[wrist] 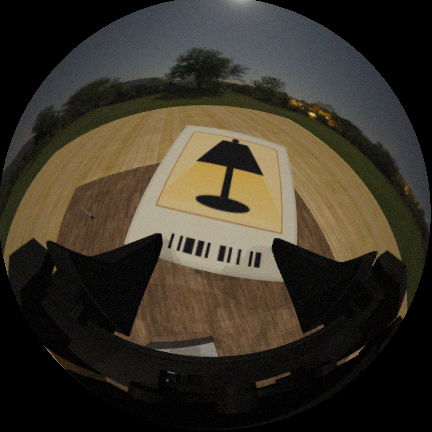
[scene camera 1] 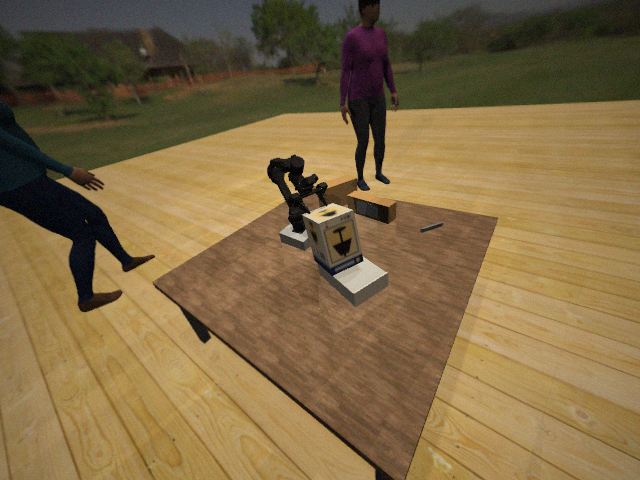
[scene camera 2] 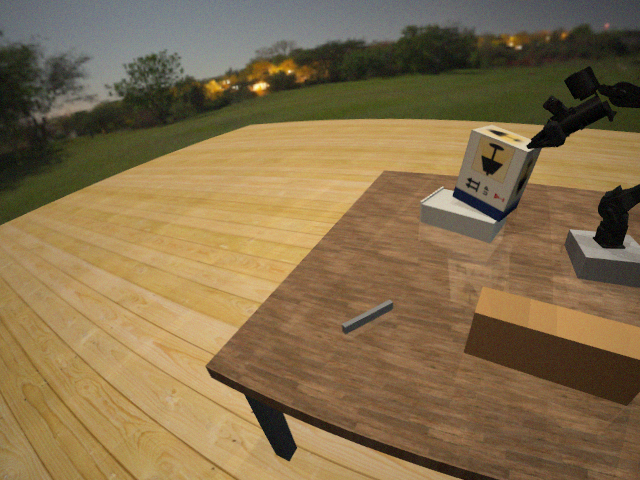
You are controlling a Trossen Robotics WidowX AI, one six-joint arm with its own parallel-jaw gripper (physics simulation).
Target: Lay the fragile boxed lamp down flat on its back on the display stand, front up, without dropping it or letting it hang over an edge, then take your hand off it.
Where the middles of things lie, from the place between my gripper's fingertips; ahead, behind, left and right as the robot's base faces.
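Scene:
My gripper is 26 cm above the display stand (scene camera 2: 473, 228) now, while it is also 16 cm short of the stand and 7 cm to the left of it.

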